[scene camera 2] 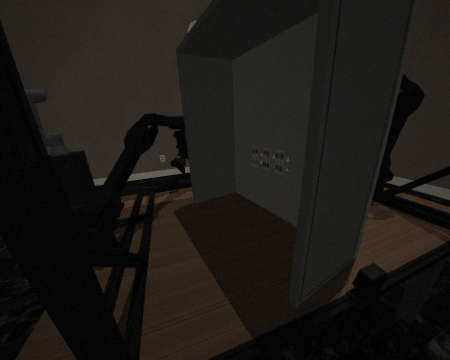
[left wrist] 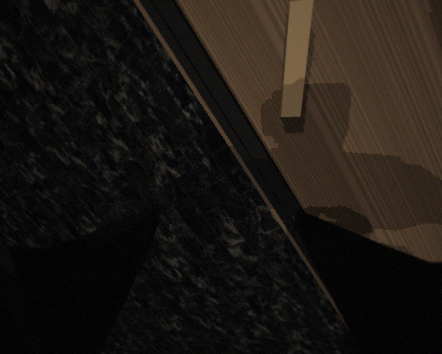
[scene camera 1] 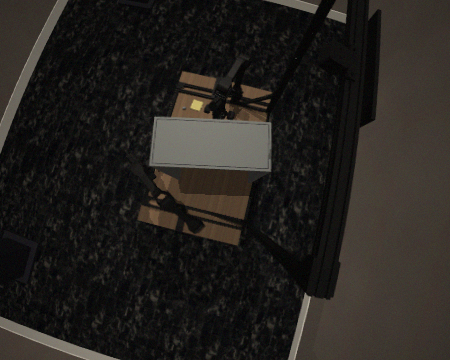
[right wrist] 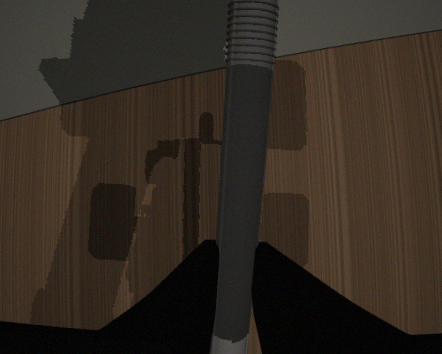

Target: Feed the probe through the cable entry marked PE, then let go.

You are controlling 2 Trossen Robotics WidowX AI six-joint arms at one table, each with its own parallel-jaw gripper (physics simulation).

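Places are measured from the left arm's base along level axes (x ahead, y left, z up), in metres.
Pixels of known places: left gripper, fingertip midpoint: [scene camera 2: 188, 170] [left wrist: 229, 217]; right gripper, fingertip midpoint: [right wrist: 233, 254]; left arm's base, link origin: [scene camera 1: 198, 225]; right arm's base, link origin: [scene camera 1: 235, 98].
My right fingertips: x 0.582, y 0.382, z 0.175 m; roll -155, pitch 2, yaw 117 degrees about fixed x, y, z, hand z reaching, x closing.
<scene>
For each thing: its top centre in the pictures, then the offset to it from my right fingertips. "*": a spot on its surface instead. Level surfaces: height alone.
- wooden table, surface height: 0.194 m down
- PE label, surface spot: [scene camera 2: 266, 153] * 0.161 m back, 0.063 m right, 0.021 m up
- probe, surface spot: [right wrist: 244, 168] * 0.021 m back, 0.010 m right, 0.020 m up
- cabinet's grey panel, surface spot: [right wrist: 149, 53] * 0.090 m back, 0.116 m right, 0.138 m down
- yellow square, surface spot: [scene camera 1: 196, 104] * 0.040 m ahead, 0.283 m left, 0.183 m down
- small grey piece, top centre: [scene camera 1: 184, 107] 0.046 m back, 0.330 m left, 0.179 m down
- tan bar, top centre: [left wrist: 295, 63] 0.474 m back, 0.110 m left, 0.171 m down
The grey cabinet [scene camera 1: 209, 143] [scene camera 2: 273, 107] stands on the wooden table [scene camera 1: 223, 208] [scene camera 2: 188, 293]. Its back panel carries a small block of labelled cable entries, with the PE label [scene camera 2: 266, 153] in the upper row. My right gripper [scene camera 1: 219, 113] [right wrist: 233, 254] is behind the cabinet, shut on the probe [right wrist: 244, 168], a dark grey rod with a ribbed end that points at the cabinet's grey panel [right wrist: 149, 53]. My left gripper [scene camera 2: 180, 157] [left wrist: 229, 217] [scene camera 1: 153, 183] is open and empty, beside the cabinet's side wall and over the table edge.
A yellow square [scene camera 1: 196, 104] and a small grey piece [scene camera 1: 183, 107] lie on the table near the right arm. A tan bar [left wrist: 295, 60] shows on the table in the left wrist view. Black rails [scene camera 2: 134, 250] run along the table. Dark speckled floor [scene camera 1: 98, 268] surrounds it.
</scene>
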